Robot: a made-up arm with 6 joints.
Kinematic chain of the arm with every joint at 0, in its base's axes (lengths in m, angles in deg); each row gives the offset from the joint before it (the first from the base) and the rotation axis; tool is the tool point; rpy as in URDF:
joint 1: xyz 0 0 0.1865 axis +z
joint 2: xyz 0 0 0 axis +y
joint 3: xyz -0.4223 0 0.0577 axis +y
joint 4: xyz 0.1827 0 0.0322 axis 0.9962 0 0.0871
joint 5: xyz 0 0 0 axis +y
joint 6: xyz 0.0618 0 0.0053 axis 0.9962 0 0.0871
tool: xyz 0 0 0 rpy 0 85 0
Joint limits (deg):
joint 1: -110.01..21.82
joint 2: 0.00..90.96
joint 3: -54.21..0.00
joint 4: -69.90..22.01
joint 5: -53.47..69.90
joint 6: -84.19..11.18
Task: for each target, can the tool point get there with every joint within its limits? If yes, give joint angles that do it. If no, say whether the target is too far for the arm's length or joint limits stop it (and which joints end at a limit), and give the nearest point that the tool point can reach.
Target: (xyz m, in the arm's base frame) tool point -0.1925 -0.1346 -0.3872
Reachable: no: joint limits stop it (at a limit: joint 1, joint 2, joint 3, joint 5) | nearest point -0.1964 -0.0837 0.2204 | short by 0.610 m
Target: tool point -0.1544 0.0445 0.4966
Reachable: yes | joints -12.21 19.76 -33.73 -28.45 -21.65 -56.62
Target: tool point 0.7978 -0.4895 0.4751
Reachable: no: too far | nearest point 0.2491 -0.1529 0.5199 | short by 0.645 m
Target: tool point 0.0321 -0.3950 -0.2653
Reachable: no: joint limits stop it (at a limit: joint 1, joint 2, joint 3, joint 5) | nearest point -0.1866 -0.1103 0.2304 | short by 0.612 m
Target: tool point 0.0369 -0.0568 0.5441
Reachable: yes | joints -54.43 57.77 -36.98 8.16 -20.10 -58.42
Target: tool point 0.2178 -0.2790 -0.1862
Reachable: no: joint limits stop it (at a limit: joint 2) | nearest point 0.0920 -0.1178 0.3752 | short by 0.597 m
